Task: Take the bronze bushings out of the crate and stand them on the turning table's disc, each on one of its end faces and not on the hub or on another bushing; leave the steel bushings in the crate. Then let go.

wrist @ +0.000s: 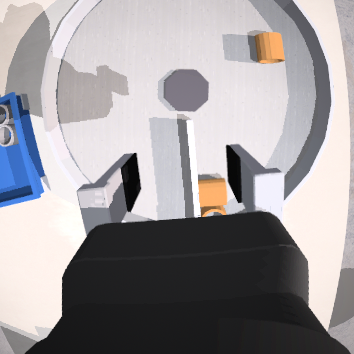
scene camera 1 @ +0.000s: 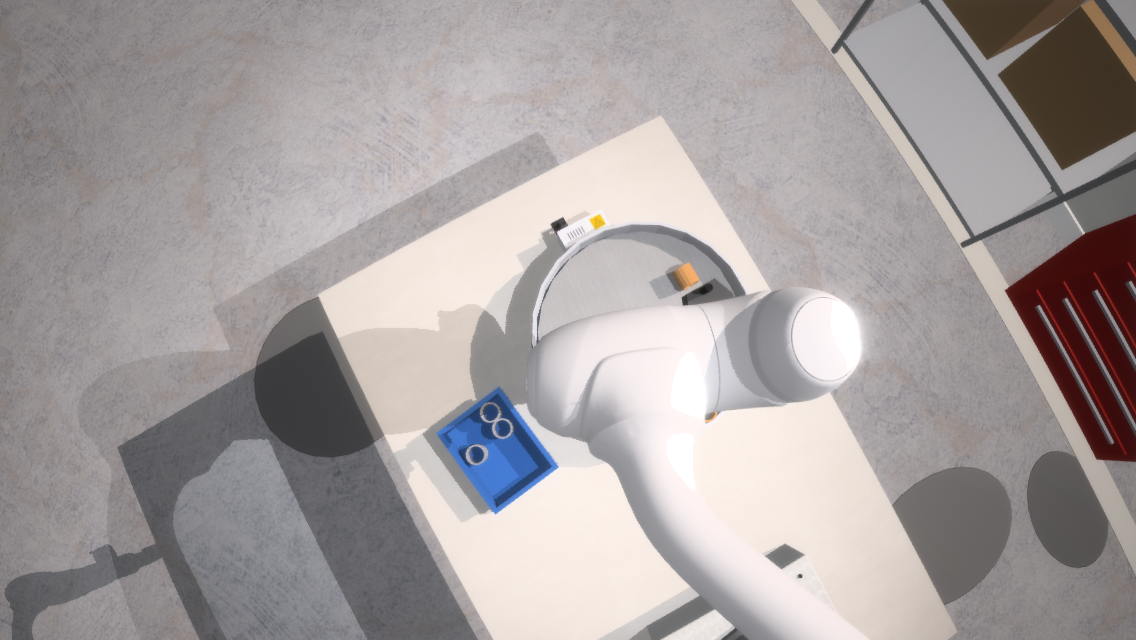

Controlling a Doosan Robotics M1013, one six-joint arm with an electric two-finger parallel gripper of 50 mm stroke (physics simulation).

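Frame: origin at the arm's base, x ahead, y left, z up, level; millimetres.
Seen in the pictures: gripper, between the fingertips: (wrist: 182,166).
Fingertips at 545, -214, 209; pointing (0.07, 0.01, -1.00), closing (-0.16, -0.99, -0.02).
A point is followed by its place in that frame, as x, y, z.
The blue crate (scene camera 1: 516,479) {540, 136, -96} (wrist: 31,192) {520, 79, -72} holds three steel bushings, seen as rings in scene camera 1. A bronze bushing (scene camera 1: 685,276) {642, -351, -11} (wrist: 269,47) {639, -352, -11} lies on its side on the disc (scene camera 1: 604,270) {750, -246, -48} (wrist: 150,30) {711, -201, -48}, its curved wall up. Past the grey hub (wrist: 186,90) {608, -228, -40}, a second bronze bushing (wrist: 212,189) {469, -229, -12} lies on its side against a thin white upright wall (wrist: 193,165) {507, -212, -12}. A third bronze bushing (wrist: 214,212) shows its open end and is partly hidden by the gripper body. My gripper (wrist: 182,166) {545, -214, 209} is open and empty above the disc, the wall showing between its fingers.
The turning table's raised rim (wrist: 51,100) {653, -29, -35} surrounds the disc. A small white device (scene camera 1: 576,230) {846, -252, -43} with a yellow label stands beside the rim. The arm covers the lower part of the disc in scene camera 1. A light box (scene camera 1: 806,584) {60, -165, 5} is partly under the arm.
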